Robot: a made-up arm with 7 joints. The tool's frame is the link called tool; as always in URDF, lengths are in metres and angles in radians. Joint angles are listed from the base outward.
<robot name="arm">
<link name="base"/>
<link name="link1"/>
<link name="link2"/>
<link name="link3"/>
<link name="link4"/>
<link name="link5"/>
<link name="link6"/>
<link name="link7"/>
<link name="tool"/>
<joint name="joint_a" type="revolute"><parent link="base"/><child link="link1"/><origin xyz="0.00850 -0.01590 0.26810" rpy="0.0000 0.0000 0.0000"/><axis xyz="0 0 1"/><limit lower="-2.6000" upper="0.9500"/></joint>
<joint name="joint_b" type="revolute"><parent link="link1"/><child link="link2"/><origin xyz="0.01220 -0.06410 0.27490" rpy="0.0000 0.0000 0.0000"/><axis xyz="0 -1 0"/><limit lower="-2.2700" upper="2.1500"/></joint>
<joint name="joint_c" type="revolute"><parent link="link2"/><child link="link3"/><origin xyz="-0.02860 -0.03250 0.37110" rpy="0.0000 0.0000 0.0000"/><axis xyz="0 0 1"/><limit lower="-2.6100" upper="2.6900"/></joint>
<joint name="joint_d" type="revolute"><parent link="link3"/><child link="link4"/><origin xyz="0.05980 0.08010 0.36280" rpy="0.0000 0.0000 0.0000"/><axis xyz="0 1 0"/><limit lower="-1.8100" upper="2.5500"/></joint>
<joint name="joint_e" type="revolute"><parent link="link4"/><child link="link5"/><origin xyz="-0.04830 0.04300 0.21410" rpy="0.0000 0.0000 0.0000"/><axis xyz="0 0 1"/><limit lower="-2.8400" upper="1.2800"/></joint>
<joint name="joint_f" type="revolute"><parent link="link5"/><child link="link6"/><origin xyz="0.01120 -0.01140 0.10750" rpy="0.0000 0.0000 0.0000"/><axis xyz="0 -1 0"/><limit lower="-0.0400" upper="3.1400"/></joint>
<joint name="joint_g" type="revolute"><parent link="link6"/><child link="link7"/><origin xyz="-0.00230 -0.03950 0.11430" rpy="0.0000 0.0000 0.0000"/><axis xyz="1 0 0"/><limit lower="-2.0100" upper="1.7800"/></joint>
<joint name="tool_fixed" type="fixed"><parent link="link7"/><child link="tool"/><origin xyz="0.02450 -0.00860 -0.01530" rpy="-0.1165 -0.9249 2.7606"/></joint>
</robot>
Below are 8 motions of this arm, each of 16 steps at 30 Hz.
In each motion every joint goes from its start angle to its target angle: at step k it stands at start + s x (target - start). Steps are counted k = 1, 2, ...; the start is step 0. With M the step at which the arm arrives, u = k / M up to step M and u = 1 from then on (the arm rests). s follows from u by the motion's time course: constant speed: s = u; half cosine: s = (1 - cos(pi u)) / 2; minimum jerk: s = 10 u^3 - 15 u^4 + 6 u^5.
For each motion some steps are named. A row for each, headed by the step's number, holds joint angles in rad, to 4 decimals.
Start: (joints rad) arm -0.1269 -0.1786 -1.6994 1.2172 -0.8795 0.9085 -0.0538
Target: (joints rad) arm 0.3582 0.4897 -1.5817 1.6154 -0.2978 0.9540 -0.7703
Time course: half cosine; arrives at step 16
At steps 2, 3, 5, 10, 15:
2: -0.1084 -0.1532 -1.6949 1.2324 -0.8574 0.9102 -0.0811
3: -0.0860 -0.1223 -1.6895 1.2508 -0.8305 0.9123 -0.1142
5: -0.0191 -0.0301 -1.6732 1.3057 -0.7502 0.9186 -0.2130
10: 0.2085 0.2834 -1.6180 1.4925 -0.4773 0.9400 -0.5491
15: 0.3535 0.4833 -1.5828 1.6116 -0.3034 0.9536 -0.7634

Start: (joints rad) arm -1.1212 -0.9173 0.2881 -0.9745 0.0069 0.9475 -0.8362
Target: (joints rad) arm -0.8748 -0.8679 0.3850 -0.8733 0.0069 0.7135 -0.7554
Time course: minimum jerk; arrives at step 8
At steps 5, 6, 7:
5: -0.9426 -0.8815 0.3583 -0.9012 0.0069 0.7779 -0.7776
6: -0.9003 -0.8730 0.3750 -0.8838 0.0069 0.7377 -0.7638
7: -0.8788 -0.8687 0.3834 -0.8749 0.0069 0.7173 -0.7567

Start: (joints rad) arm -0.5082 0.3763 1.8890 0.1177 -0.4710 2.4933 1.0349
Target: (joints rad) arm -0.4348 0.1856 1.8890 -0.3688 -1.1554 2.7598 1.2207
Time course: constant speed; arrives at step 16
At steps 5, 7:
5: -0.4853 0.3167 1.8890 -0.0343 -0.6849 2.5766 1.0930
7: -0.4761 0.2929 1.8890 -0.0951 -0.7704 2.6099 1.1162

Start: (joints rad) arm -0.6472 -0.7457 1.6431 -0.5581 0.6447 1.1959 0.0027
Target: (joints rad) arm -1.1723 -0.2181 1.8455 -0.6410 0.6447 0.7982 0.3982
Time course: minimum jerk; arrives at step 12
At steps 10, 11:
10: -1.1537 -0.2368 1.8383 -0.6381 0.6447 0.8123 0.3842
11: -1.1696 -0.2208 1.8445 -0.6406 0.6447 0.8002 0.3962

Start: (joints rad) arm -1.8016 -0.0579 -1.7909 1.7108 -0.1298 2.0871 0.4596
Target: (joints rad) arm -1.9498 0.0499 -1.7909 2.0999 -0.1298 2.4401 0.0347
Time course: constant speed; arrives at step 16
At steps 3, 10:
3: -1.8294 -0.0377 -1.7909 1.7838 -0.1298 2.1533 0.3799
10: -1.8942 0.0095 -1.7909 1.9540 -0.1298 2.3077 0.1940

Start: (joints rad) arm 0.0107 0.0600 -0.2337 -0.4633 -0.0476 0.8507 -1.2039
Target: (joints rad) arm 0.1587 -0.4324 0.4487 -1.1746 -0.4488 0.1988 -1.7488
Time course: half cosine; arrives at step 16
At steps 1, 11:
1: 0.0121 0.0553 -0.2271 -0.4701 -0.0515 0.8444 -1.2091
11: 0.1258 -0.3230 0.2971 -1.0165 -0.3596 0.3437 -1.6277

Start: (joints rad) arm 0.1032 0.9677 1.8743 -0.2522 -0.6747 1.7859 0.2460
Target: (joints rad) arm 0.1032 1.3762 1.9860 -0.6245 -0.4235 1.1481 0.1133
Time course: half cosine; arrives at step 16
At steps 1, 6, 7, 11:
1: 0.1032 0.9716 1.8754 -0.2558 -0.6723 1.7798 0.2447
6: 0.1032 1.0938 1.9088 -0.3671 -0.5972 1.5890 0.2050
7: 0.1032 1.1321 1.9193 -0.4020 -0.5736 1.5292 0.1926
11: 0.1032 1.2854 1.9612 -0.5418 -0.4793 1.2898 0.1428

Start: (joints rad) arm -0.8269 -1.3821 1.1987 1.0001 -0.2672 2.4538 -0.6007
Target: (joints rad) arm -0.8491 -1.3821 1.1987 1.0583 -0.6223 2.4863 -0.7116
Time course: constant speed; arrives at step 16
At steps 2, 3, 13, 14, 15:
2: -0.8297 -1.3821 1.1987 1.0074 -0.3116 2.4579 -0.6146
3: -0.8311 -1.3821 1.1987 1.0110 -0.3338 2.4599 -0.6215
13: -0.8449 -1.3821 1.1987 1.0474 -0.5557 2.4802 -0.6908
14: -0.8463 -1.3821 1.1987 1.0510 -0.5779 2.4822 -0.6977
15: -0.8477 -1.3821 1.1987 1.0547 -0.6001 2.4843 -0.7047

